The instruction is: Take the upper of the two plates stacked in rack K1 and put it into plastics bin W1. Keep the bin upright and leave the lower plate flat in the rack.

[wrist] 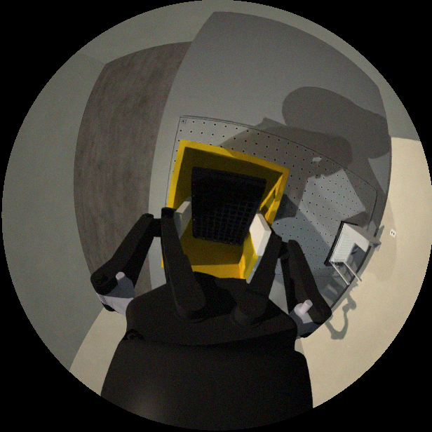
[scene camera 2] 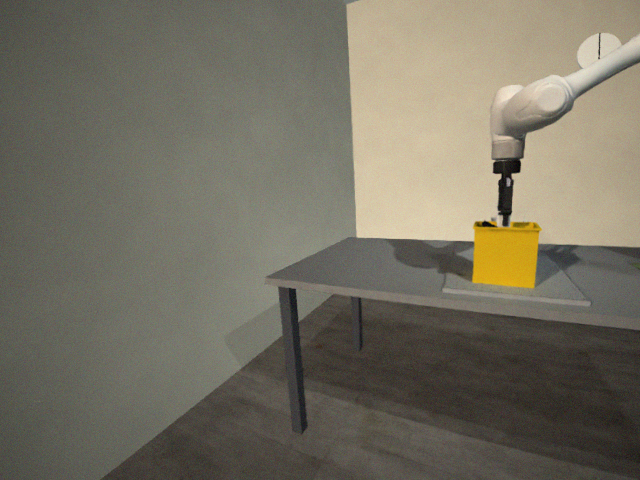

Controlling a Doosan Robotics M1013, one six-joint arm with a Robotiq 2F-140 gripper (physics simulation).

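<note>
The yellow bin W1 (scene camera 2: 505, 258) (wrist: 235, 157) stands upright on the perforated board (scene camera 2: 560, 296) (wrist: 215, 125). My gripper (scene camera 2: 504, 222) (wrist: 222, 212) points straight down, with its fingertips at the bin's mouth. It is shut on a black plate with a grid of wells (wrist: 227, 205), whose two sides lie between the light finger pads in the wrist view. The plate is within the bin's outline there; how deep it sits is hard to tell. A dark-edged, light plate-like piece (wrist: 346, 244) shows at the far right of the wrist view; whether it lies in rack K1 is unclear.
The board lies on a grey table (scene camera 2: 336, 268) (wrist: 260, 60). Two thin light rods (wrist: 350, 271) stick out beside the light piece at the board's right. A grey wall (scene camera 2: 180, 180) stands beyond the table's left end. The arm's shadow falls across board and table.
</note>
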